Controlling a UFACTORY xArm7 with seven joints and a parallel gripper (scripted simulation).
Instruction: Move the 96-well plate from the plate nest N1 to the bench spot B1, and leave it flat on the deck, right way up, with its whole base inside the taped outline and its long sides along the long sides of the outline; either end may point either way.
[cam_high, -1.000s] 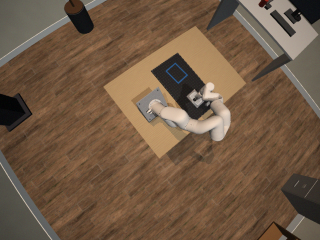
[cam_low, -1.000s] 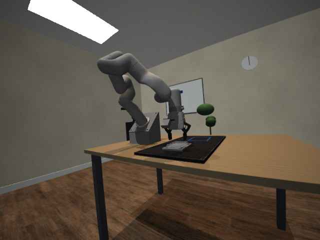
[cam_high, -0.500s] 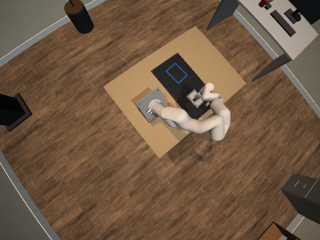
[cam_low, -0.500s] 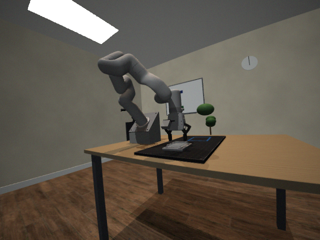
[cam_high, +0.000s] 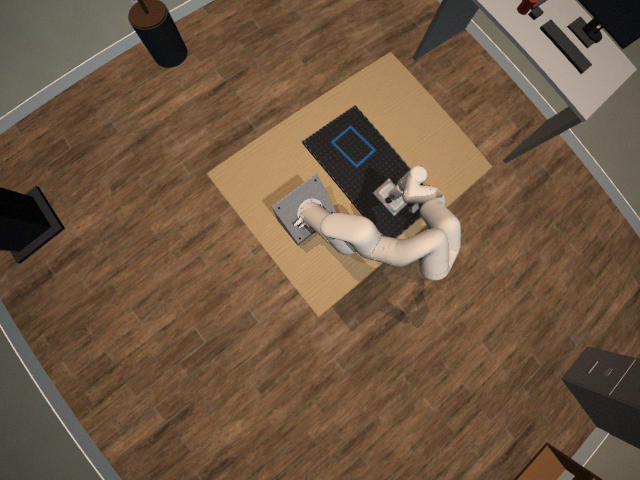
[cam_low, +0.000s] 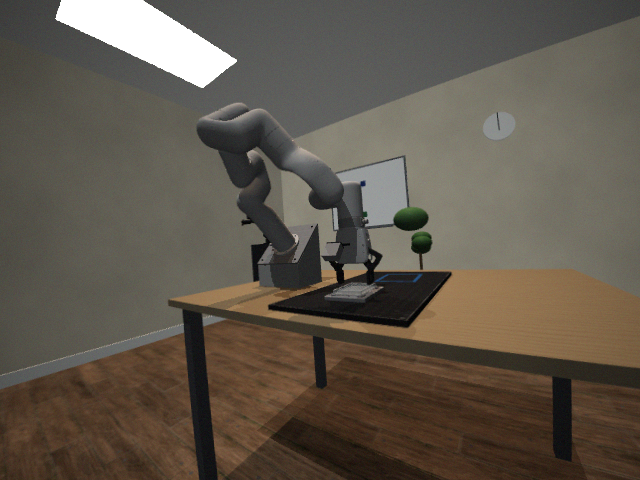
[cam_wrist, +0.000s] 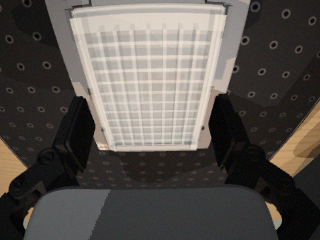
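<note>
Now: the white 96-well plate 3 cm below my hand. The rest, counted from my hand: grey plate nest N1 (4 cm below).
</note>
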